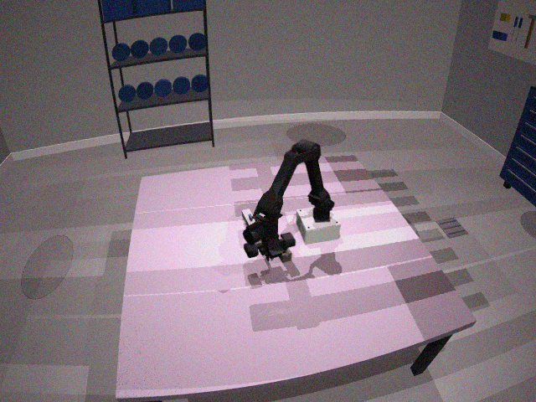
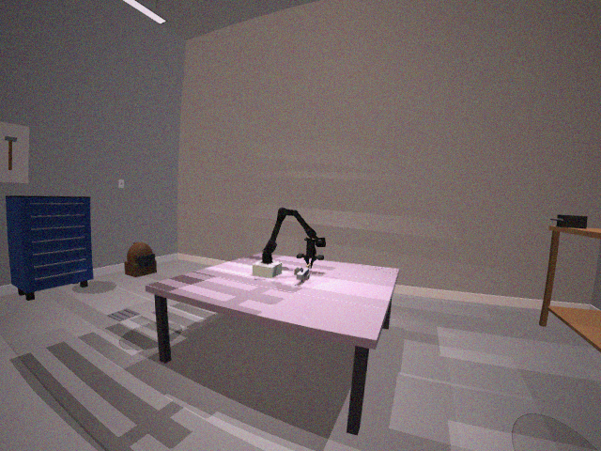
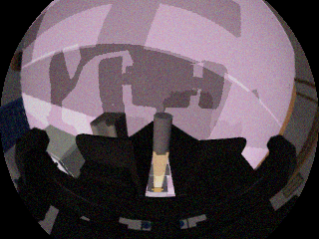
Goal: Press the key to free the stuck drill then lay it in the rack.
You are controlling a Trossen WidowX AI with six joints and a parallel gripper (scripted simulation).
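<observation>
Right now my gripper tip is 40 mm to the left of the drill, 30 mm below it and 10 mm short of it. From my gripper tip the other things lie so: key 210 mm to the right, 80 mm ahead, 20 mm above; grey rack 60 mm to the right, 60 mm behind, 20 mm below.
</observation>
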